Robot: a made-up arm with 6 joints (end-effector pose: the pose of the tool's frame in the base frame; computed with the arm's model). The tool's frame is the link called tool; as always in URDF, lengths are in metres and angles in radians.
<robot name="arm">
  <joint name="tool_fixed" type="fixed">
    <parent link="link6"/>
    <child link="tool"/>
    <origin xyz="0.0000 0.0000 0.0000" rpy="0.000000 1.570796 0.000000"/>
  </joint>
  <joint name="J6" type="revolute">
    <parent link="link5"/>
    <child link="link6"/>
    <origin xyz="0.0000 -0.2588 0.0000" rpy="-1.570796 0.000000 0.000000"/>
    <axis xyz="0 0 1"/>
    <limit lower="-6.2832" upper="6.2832" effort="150" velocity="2.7"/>
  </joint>
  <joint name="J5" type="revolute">
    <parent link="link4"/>
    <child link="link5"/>
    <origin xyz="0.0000 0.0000 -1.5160" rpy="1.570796 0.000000 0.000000"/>
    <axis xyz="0 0 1"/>
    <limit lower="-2.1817" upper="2.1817" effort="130" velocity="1.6"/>
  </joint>
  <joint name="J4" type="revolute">
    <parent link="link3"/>
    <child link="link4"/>
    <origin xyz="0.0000 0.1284 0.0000" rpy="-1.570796 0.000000 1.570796"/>
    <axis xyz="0 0 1"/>
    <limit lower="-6.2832" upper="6.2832" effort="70" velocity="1.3"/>
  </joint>
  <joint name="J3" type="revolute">
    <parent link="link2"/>
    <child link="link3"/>
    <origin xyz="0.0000 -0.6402 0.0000" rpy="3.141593 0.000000 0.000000"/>
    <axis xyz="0 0 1"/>
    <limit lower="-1.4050" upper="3.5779" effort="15" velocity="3"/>
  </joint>
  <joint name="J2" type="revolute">
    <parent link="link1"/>
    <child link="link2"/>
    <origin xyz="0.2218 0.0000 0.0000" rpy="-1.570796 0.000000 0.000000"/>
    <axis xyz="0 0 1"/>
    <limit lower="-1.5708" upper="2.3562" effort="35" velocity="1.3"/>
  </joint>
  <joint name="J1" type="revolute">
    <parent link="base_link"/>
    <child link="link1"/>
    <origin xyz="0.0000 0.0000 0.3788"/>
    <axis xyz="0 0 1"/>
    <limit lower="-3.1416" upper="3.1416" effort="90" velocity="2.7"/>
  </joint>
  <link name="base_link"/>
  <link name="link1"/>
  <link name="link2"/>
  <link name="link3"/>
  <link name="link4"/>
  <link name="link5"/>
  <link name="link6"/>
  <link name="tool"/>
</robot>
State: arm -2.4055 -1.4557 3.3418 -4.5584 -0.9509 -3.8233
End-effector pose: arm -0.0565 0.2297 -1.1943 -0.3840 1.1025 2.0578
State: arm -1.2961 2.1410 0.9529 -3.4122 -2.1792 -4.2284
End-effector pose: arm 0.3741 -1.5367 -1.1115 0.1430 -1.4397 -0.7914
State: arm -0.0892 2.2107 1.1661 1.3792 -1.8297 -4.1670
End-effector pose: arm 1.5053 -0.3812 -1.2165 0.8739 -1.5008 -1.4101
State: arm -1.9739 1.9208 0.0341 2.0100 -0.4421 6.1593
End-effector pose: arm -0.2673 -0.3712 -1.5586 0.2285 1.8870 0.1897
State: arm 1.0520 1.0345 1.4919 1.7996 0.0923 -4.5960
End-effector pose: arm 1.1248 2.0168 1.5996 2.5278 1.4887 0.8562
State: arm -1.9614 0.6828 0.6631 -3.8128 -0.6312 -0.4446
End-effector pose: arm -0.9846 -2.1417 1.0894 -1.2859 2.1420 -1.8034
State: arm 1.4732 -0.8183 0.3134 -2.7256 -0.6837 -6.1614
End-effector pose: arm -0.0431 0.2380 2.4883 -1.2981 -0.8513 -1.8949
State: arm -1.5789 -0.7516 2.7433 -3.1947 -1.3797 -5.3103
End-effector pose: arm -0.0009 1.5517 -0.0535 -1.9203 0.7881 1.9241
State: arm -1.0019 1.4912 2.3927 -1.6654 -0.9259 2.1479
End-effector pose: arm 1.1329 -1.3896 1.8324 -1.2491 -0.5810 -0.2032
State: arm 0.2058 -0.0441 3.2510 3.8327 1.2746 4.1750
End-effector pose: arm -1.3272 -0.4382 0.8366 0.0098 -1.3164 -1.2888
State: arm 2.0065 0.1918 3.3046 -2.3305 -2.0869 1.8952
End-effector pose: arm 0.2961 -1.0226 0.7639 -0.0590 2.3216 0.7973
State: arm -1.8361 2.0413 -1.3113 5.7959 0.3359 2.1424
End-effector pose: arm 0.2162 0.9480 0.2580 1.1252 1.1096 1.1060
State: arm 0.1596 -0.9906 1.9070 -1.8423 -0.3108 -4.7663
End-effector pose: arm -2.0459 -0.2521 1.0103 -0.1653 -2.9100 0.5513
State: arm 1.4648 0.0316 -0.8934 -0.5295 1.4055 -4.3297
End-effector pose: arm 0.2825 1.4367 -0.0162 -1.3111 -0.9648 0.3751
